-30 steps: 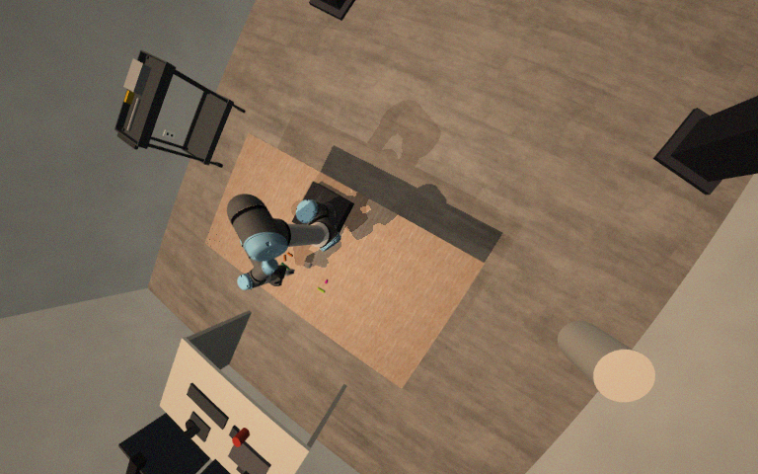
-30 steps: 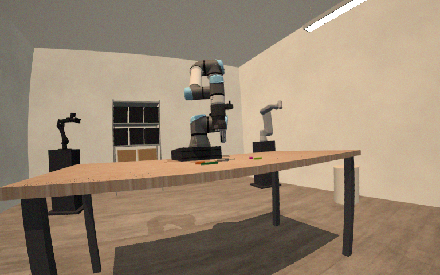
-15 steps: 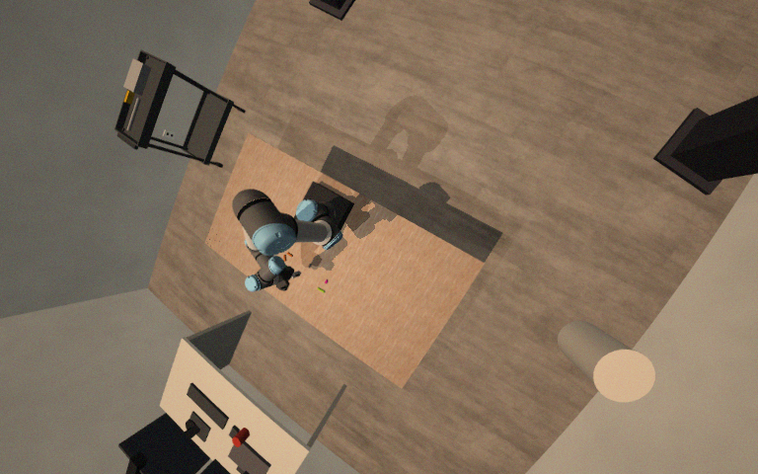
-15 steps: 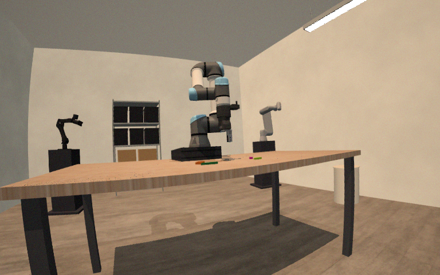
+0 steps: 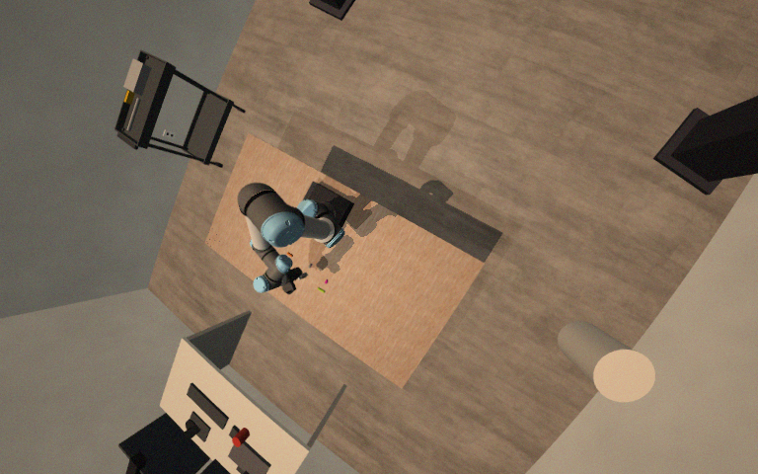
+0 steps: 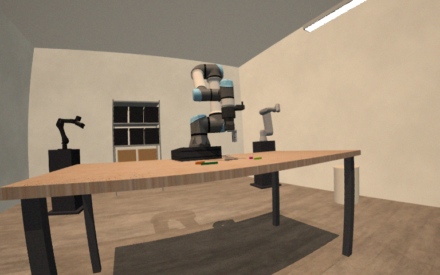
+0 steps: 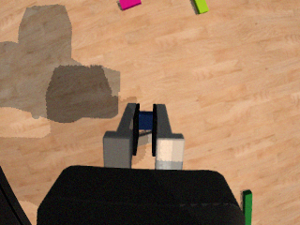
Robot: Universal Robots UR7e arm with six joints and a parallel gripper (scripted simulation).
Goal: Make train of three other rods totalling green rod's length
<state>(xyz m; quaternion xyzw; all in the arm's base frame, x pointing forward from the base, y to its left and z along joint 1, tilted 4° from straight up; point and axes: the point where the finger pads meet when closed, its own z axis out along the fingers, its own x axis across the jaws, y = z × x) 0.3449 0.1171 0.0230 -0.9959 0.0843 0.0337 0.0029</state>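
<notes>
My gripper is now 10 cm to the right of the magenta rod and 11 cm above it. Round my hand: lime rod: 6 cm ahead, 10 cm to the left, 11 cm below; small blue rod: 1 cm below; grey rod: 1 cm behind, 5 cm to the right, 11 cm below.
</notes>
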